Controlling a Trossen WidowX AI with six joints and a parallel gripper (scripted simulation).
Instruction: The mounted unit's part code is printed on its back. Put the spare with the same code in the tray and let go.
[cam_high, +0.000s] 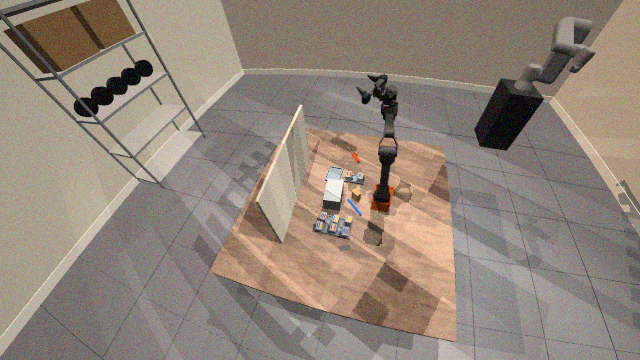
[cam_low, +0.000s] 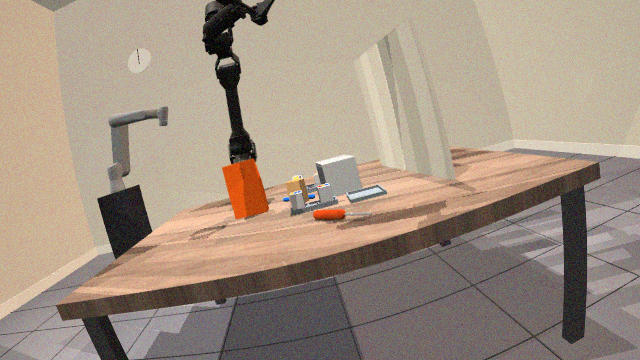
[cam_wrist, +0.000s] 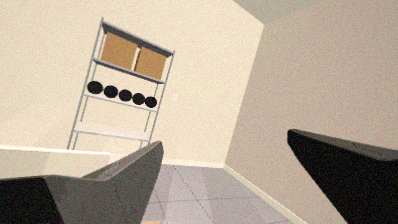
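My gripper tip is now 40 mm short of the grey spare, 540 mm to the right of it and 560 mm above it. Round my gripper tip: grey mounted unit: 90 mm ahead, 390 mm to the left, 550 mm below; then white panel: 330 mm ahead, 390 mm to the left, 380 mm below; then grey tray: 130 mm ahead, 180 mm to the left, 600 mm below.
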